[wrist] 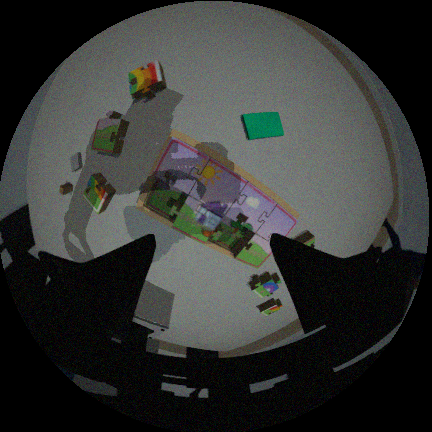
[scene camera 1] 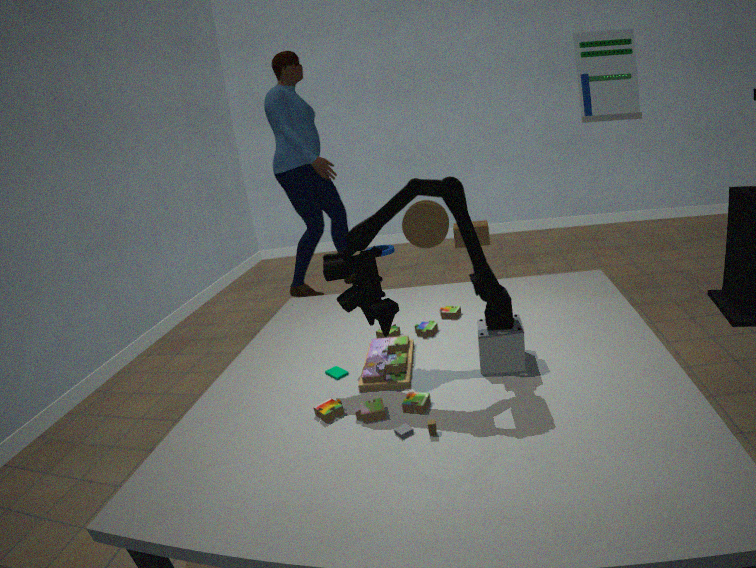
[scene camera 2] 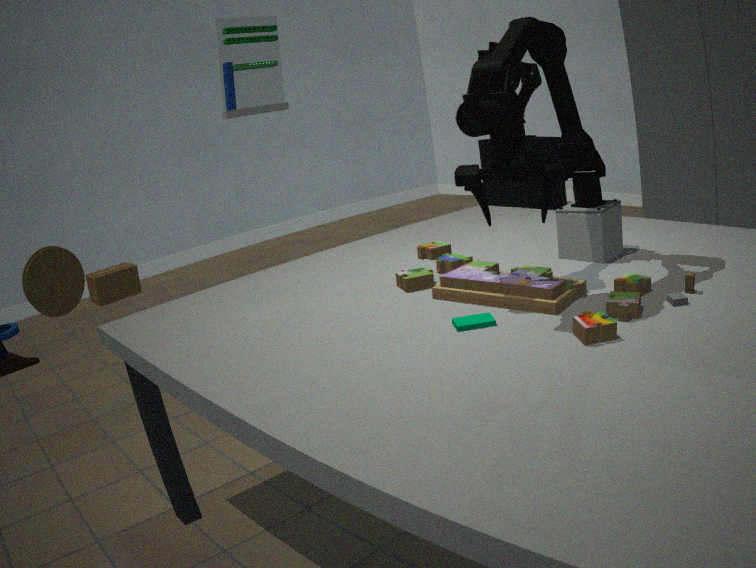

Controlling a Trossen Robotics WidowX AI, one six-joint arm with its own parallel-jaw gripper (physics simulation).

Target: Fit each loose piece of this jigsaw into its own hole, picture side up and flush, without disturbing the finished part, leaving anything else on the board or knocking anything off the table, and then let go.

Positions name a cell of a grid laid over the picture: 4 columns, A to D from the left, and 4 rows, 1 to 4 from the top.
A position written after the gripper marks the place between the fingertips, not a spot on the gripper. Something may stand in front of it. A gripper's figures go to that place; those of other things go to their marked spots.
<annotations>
The gripper (scene camera 1: C3) is 1.21 m from the lens. A jigsaw board (scene camera 1: C3) is 1.18 m from the lens.
</annotations>
